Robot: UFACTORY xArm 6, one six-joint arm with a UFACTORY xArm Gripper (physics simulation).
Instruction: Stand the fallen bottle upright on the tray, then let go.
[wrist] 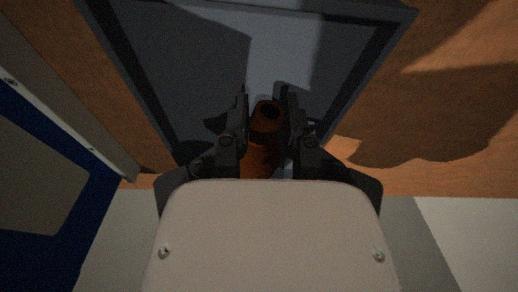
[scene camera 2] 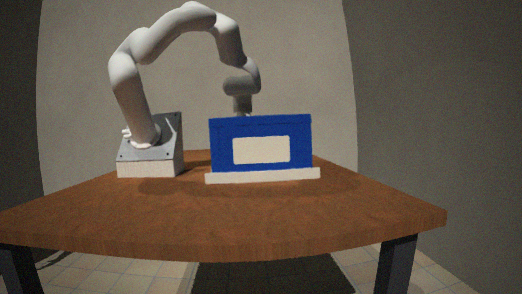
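Where they show: gripper, fingertip midpoint: [wrist: 266, 105]; arm's base at its link origin: [scene camera 2: 145, 136].
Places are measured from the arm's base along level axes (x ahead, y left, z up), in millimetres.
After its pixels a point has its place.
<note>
The brown bottle [wrist: 261, 156] {y 163, x 411, z -75 mm} is between the two dark fingers in the wrist view, its round open mouth pointing towards the top of the view and the camera. The gripper [wrist: 266, 109] {y 165, x 373, z -102 mm} is shut on the bottle near its neck, one finger close against each side. The lower part of the bottle is hidden by the gripper's pale housing, so how far it leans is hard to tell. The grey tray [wrist: 175, 60] {y 90, x 355, z -132 mm} with raised rims lies beyond and beneath the fingers. In scene camera 2 the bottle, tray and fingers do not show behind the blue box.
A blue box [scene camera 2: 261, 127] {y -222, x 393, z 6 mm} [wrist: 102, 200] {y -49, x 524, z -66 mm} with a cream panel stands on a pale base strip [scene camera 2: 262, 175] {y -233, x 388, z -119 mm} beside the tray. The arm's base [scene camera 2: 146, 167] {y -75, x 17, z -103 mm} stands left of it in scene camera 2. The wooden table [scene camera 2: 225, 215] {y -494, x 288, z -137 mm} [wrist: 450, 85] {y 352, x 369, z -137 mm} has its edge beyond the tray's side.
</note>
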